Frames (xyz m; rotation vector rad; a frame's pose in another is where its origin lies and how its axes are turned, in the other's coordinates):
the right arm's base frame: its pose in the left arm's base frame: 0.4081 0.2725 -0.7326 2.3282 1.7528 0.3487
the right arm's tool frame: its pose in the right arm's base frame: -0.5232 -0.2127 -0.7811 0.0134 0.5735 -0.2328
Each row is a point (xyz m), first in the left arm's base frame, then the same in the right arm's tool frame.
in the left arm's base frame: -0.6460 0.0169 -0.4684
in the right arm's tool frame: 0.0265 -0.5920 0.2300
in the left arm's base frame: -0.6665 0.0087 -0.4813
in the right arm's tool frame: 0.0160 -0.6153 0.2291
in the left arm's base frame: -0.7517 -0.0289 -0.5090
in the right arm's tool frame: -0.0175 -0.7027 0.2032
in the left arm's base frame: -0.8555 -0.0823 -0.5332
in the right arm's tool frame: -0.0601 -0.8054 0.1602
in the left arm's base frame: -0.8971 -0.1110 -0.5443
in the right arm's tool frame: -0.0841 -0.8467 0.1403
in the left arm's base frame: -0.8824 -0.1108 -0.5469
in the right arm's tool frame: -0.0874 -0.8339 0.1473
